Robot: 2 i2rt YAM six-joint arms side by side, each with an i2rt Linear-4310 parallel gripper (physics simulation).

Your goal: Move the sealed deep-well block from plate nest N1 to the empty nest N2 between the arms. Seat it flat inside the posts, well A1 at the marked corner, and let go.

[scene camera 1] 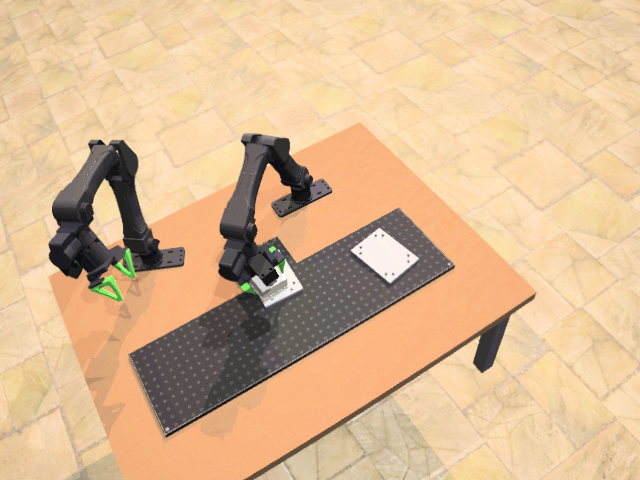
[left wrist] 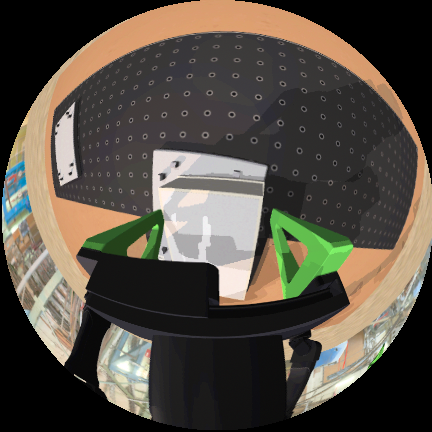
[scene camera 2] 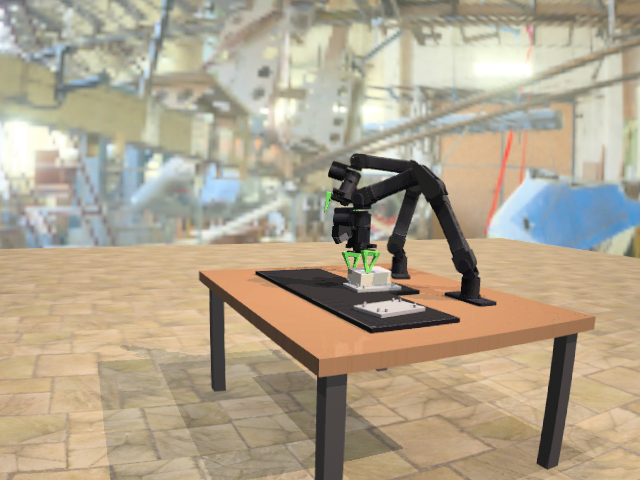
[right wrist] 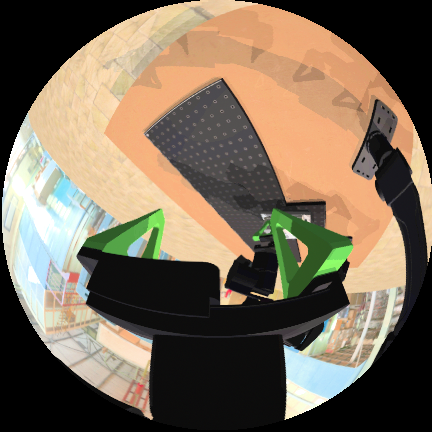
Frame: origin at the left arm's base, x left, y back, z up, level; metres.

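Where they show: left gripper, between the fingertips: (left wrist: 216,214) (scene camera 2: 359,273); right gripper, between the fingertips: (scene camera 1: 127,289) (right wrist: 217,214); left arm's base, origin of its link: (scene camera 1: 302,198) (scene camera 2: 469,300); right arm's base, origin of its link: (scene camera 1: 153,261) (scene camera 2: 399,275) (right wrist: 375,141).
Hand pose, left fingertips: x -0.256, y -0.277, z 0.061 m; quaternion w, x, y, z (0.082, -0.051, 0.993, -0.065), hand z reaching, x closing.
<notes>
Each offset is from my left fingertips to the top centre of the thing. Level surfaces: height alone.
The pale sealed deep-well block {dx +0.001, dy +0.039, dz +0.017 m} (scene camera 1: 273,292) (scene camera 2: 361,279) (left wrist: 235,215) stands upright on the white plate nest N2 {dx +0.024, dy +0.037, dz -0.026 m} (scene camera 1: 295,290) (left wrist: 215,163) and looks level. Some posts are hidden, so I cannot tell whether it is fully seated, nor where well A1 is. My left gripper (scene camera 1: 265,277) (scene camera 2: 360,269) (left wrist: 216,214) is open around the block's upper part. In the left wrist view a gap shows beside the right-hand finger; the left-hand finger is very close to the block. Nest N1 {dx +0.339, dy -0.077, dz -0.026 m} (scene camera 1: 385,255) (scene camera 2: 392,308) (left wrist: 66,145) holds no block. My right gripper (scene camera 1: 127,288) (right wrist: 217,214) is open and empty, raised at the picture's left in scene camera 1.
The black perforated board {dz -0.048 m} (scene camera 1: 330,304) (scene camera 2: 305,284) (left wrist: 225,105) (right wrist: 220,130) carries both nests on the orange table {dz -0.061 m} (scene camera 1: 454,304) (scene camera 2: 516,330). Short posts stand up from N1. The right arm is held up beside the left arm.
</notes>
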